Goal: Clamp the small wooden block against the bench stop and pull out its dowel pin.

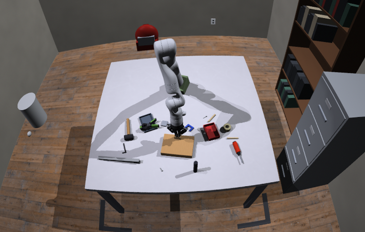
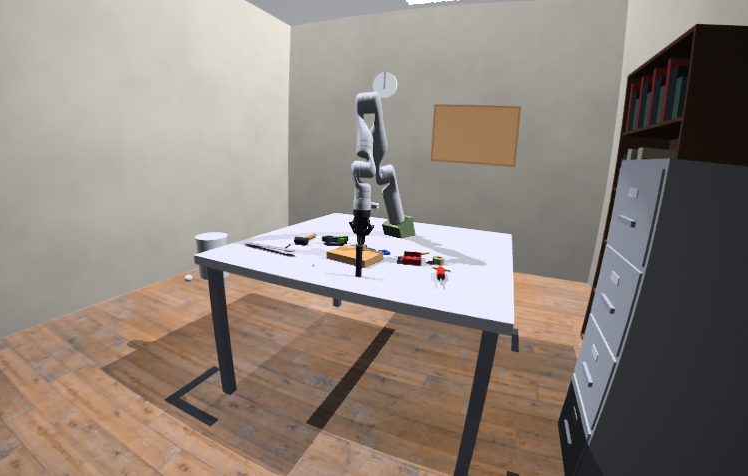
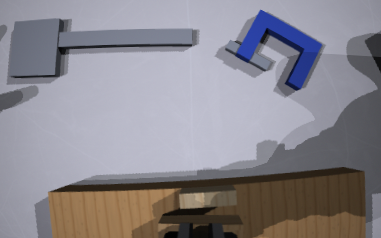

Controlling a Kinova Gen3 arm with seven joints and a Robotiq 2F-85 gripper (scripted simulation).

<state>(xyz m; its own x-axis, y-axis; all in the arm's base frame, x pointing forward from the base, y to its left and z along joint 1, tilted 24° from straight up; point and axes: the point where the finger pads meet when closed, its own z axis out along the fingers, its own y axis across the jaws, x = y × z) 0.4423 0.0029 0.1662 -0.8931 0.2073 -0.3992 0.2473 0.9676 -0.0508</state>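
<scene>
The round dowel pin is 2 cm below my hand. The rest, counted from my hand: grey t-shaped tool 14 cm behind, 7 cm below, 5 cm to the right; wooden bench board 5 cm below, 5 cm ahead; wooden block 3 cm below.
</scene>
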